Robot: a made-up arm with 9 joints.
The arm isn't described. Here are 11 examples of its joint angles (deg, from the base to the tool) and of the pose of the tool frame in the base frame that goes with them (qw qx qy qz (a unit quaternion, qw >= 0); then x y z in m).
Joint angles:
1: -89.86 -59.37 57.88 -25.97 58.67 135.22 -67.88 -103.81 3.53
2: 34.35 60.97 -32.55 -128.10 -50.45 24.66 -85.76 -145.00 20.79
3: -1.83 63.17 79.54 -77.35 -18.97 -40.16 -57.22 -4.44 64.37
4: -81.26 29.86 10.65 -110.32 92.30 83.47 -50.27 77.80 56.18
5: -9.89 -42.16 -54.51 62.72 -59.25 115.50 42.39 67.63 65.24
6: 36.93 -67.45 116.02 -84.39 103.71 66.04 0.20 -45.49 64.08
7: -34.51 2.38 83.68 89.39 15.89 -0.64 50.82 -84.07 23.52
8: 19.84 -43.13 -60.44 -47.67 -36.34 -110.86 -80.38 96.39 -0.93
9: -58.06 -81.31 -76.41 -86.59 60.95 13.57 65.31 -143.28 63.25
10: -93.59 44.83 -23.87 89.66 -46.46 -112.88 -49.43 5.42 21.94
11: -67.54 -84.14 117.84 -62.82 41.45 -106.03 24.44 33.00 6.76
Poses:
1: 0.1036 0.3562 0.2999 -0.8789 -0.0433 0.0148 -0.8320
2: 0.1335 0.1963 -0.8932 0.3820 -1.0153 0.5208 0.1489
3: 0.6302 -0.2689 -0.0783 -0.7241 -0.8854 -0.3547 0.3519
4: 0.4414 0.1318 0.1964 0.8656 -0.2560 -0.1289 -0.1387
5: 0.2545 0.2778 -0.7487 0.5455 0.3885 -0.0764 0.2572
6: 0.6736 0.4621 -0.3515 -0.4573 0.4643 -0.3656 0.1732
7: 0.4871 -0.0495 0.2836 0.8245 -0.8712 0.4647 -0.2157
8: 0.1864 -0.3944 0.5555 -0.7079 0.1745 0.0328 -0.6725
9: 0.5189 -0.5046 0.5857 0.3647 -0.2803 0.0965 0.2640
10: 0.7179 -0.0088 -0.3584 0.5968 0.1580 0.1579 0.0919
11: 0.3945 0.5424 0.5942 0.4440 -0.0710 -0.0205 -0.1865
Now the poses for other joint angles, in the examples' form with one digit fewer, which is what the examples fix.
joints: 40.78 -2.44 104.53 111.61 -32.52 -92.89 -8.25 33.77 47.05
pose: 0.395 0.047 -0.758 0.517 0.096 0.247 0.518
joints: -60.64 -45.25 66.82 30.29 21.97 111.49 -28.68 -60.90 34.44
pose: 0.116 0.410 -0.185 -0.885 -0.186 -0.380 -0.814
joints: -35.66 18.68 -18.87 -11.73 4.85 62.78 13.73 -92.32 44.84
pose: 0.286 0.606 -0.011 0.742 -0.821 0.067 1.021
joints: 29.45 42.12 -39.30 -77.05 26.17 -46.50 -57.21 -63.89 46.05
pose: 0.647 0.351 0.478 -0.479 -0.454 0.217 -0.755
